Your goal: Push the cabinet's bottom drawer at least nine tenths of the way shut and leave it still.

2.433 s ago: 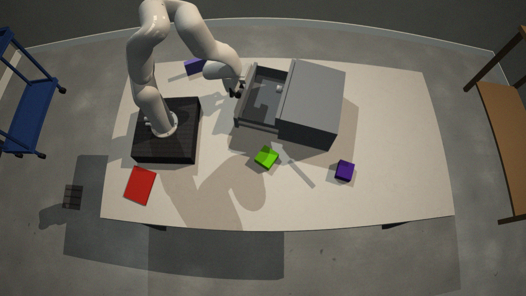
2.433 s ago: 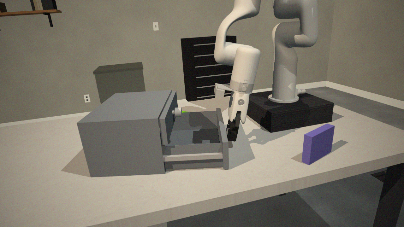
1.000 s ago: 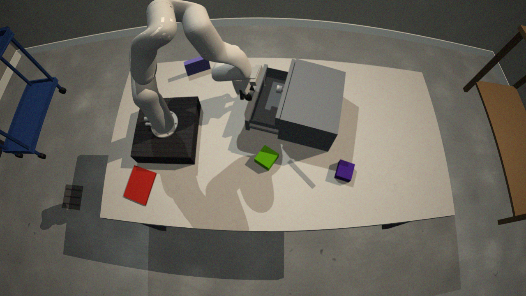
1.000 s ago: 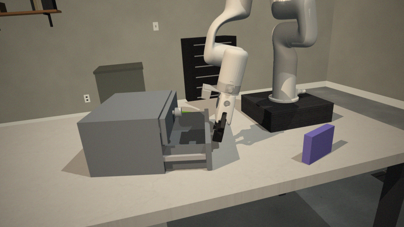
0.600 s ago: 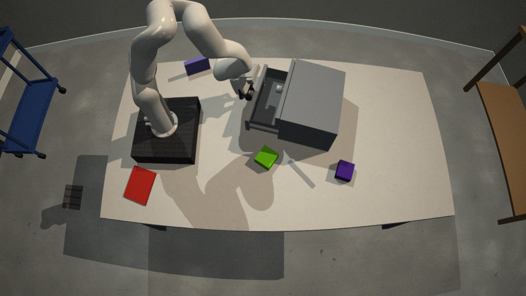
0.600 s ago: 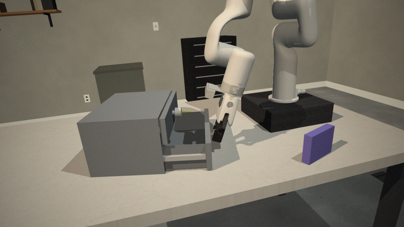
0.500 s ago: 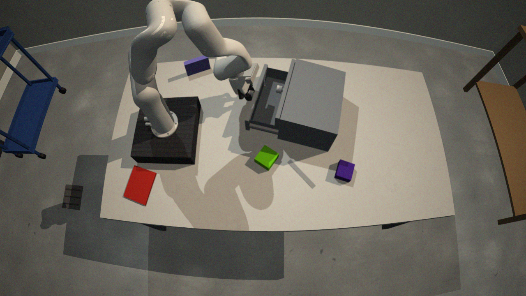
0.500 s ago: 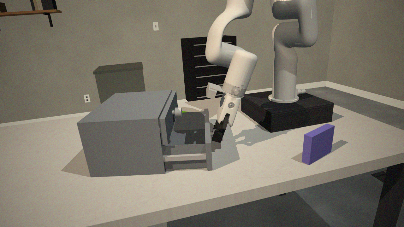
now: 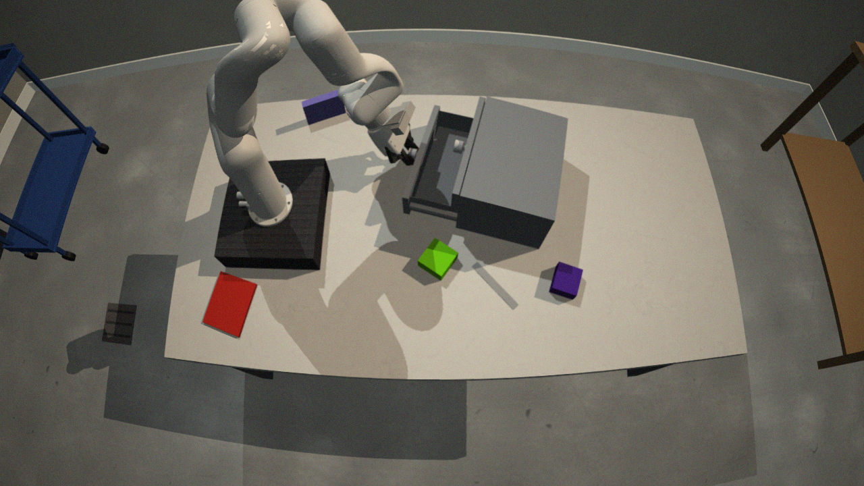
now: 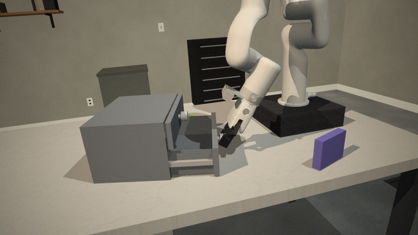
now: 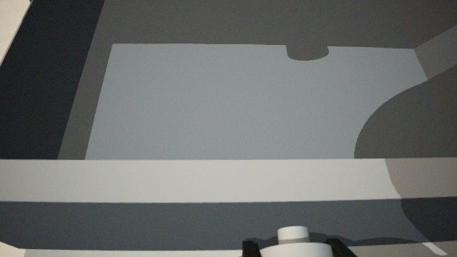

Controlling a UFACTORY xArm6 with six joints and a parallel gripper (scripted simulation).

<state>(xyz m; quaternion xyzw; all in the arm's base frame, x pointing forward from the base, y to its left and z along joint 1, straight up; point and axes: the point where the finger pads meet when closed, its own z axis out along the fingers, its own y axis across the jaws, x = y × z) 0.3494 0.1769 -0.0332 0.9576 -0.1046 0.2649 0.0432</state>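
Now: hand 13 cm short of the drawer, 3 cm to the left of it and 2 cm above it. Round my hand: grey cabinet: 20 cm ahead, 4 cm to the right, 2 cm above; then green block: 28 cm to the right, 8 cm ahead, 3 cm below; then purple block: 27 cm behind, 17 cm to the left.
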